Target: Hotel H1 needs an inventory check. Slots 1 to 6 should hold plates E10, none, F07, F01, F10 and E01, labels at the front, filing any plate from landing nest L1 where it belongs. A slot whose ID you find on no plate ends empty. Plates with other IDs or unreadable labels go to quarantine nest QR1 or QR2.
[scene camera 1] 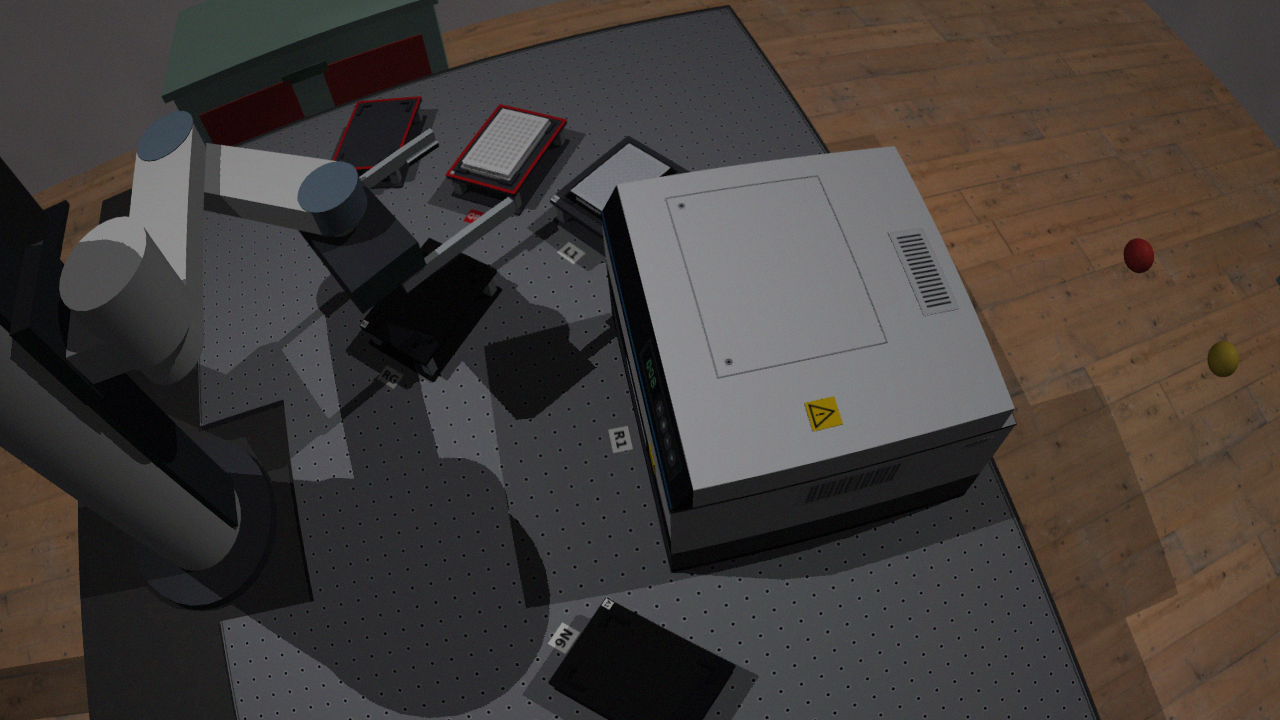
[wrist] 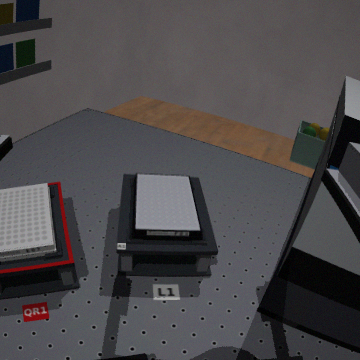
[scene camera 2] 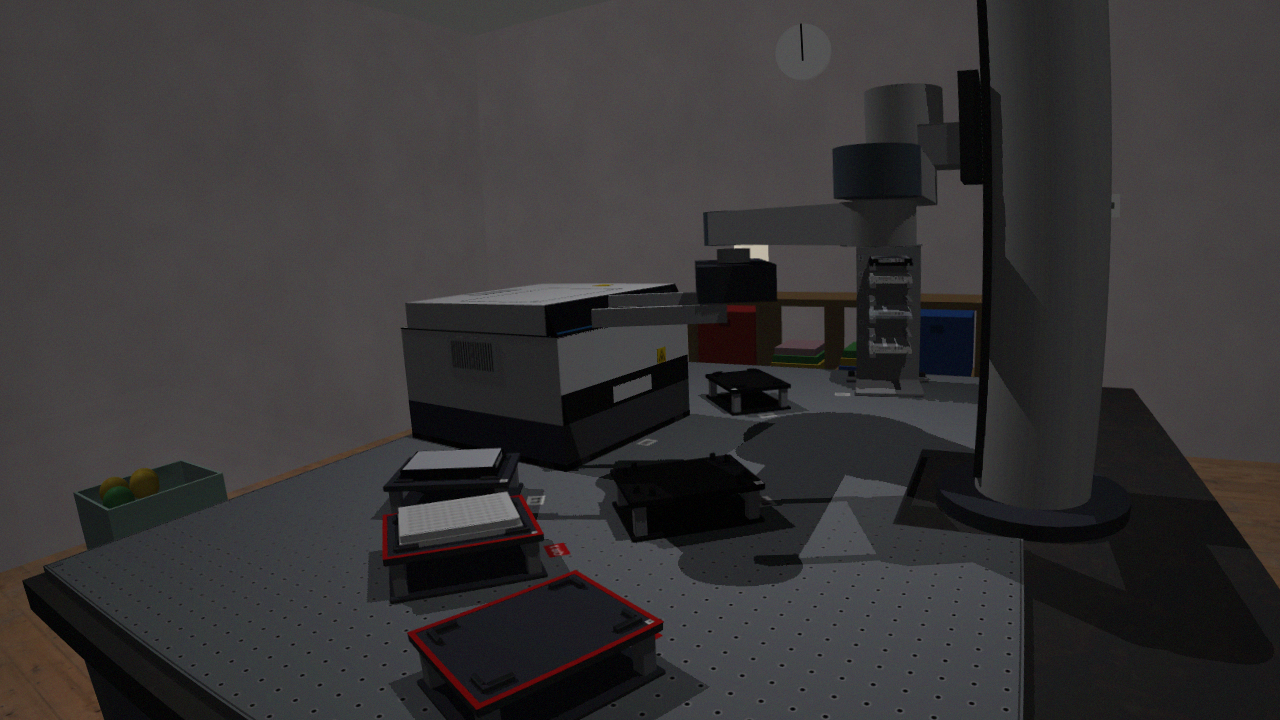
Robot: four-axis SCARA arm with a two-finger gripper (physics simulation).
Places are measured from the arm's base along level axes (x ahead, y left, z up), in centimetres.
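Pixels of known places: gripper, between the fingertips: (scene camera 1: 470,167) (wrist: 169,137) (scene camera 2: 601,309); arm's base, origin of its link: (scene camera 1: 204,524) (scene camera 2: 1030,502).
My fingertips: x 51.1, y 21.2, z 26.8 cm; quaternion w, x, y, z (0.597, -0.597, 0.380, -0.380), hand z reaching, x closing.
Observation:
Ahead of a thing's pixels: the offset from my fingertips to its top centre. "spot": to the spot under its first point.
My gripper (scene camera 1: 474,171) (scene camera 2: 601,308) is open and empty, held high, its fingers reaching toward the nests QR1 and L1. A white-topped plate @(dx +19.4, dy +8.5, dz -19.1 cm) (scene camera 1: 622,177) (scene camera 2: 454,462) (wrist: 167,202) with a dark base lies flat on landing nest L1 (scene camera 2: 402,479) (wrist: 207,245). Its front label shows in the wrist view, too small to read. A white well plate @(dx +5.7, dy +22.3, dz -19.1 cm) (scene camera 1: 507,143) (scene camera 2: 459,517) (wrist: 25,220) lies on red-rimmed nest QR1 @(spot: dx +8.4, dy +16.2, dz -20.5 cm) (wrist: 67,230); its label is unreadable. The other red-rimmed nest @(dx -14.3, dy +35.2, dz -19.9 cm) (scene camera 1: 384,129) (scene camera 2: 537,635) is empty. Hotel H1 (scene camera 2: 862,313) stands at the back; its slot contents cannot be told.
A large white device @(dx +29.9, dy -28.0, dz -0.4 cm) (scene camera 1: 778,286) (scene camera 2: 483,376) (wrist: 320,235) stands close beside L1. The dark nest RG @(dx -10.2, dy -0.8, dz -19.5 cm) (scene camera 1: 469,313) (scene camera 2: 689,483) lies below the hand. Nest N6 @(dx +2.1, dy -56.0, dz -19.9 cm) (scene camera 1: 640,662) (scene camera 2: 747,382) stands beyond the device. The arm's column (scene camera 2: 1042,268) rises at the table's side.

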